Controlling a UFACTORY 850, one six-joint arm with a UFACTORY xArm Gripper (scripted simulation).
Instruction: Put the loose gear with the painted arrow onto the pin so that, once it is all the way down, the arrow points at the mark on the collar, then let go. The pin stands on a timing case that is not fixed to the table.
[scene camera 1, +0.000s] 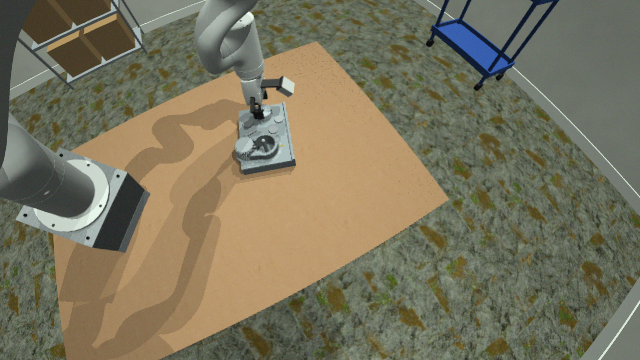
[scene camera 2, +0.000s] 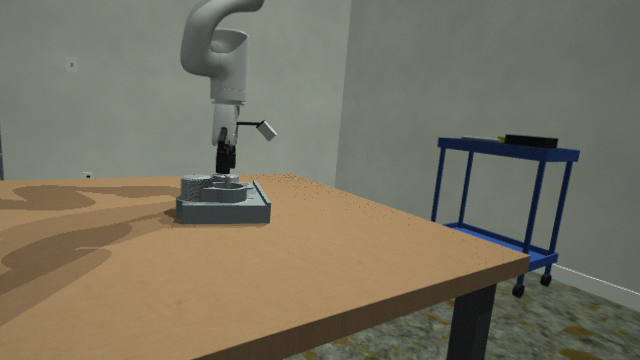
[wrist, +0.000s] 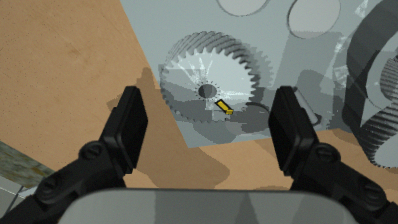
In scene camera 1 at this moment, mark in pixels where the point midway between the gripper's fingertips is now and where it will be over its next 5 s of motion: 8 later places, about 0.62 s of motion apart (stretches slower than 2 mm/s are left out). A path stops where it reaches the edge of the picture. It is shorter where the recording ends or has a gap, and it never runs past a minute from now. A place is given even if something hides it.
My gripper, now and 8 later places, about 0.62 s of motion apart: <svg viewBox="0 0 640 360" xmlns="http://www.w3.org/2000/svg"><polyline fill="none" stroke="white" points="261,108 262,111 263,113 263,115 263,115 262,109 259,102 259,101 260,132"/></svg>
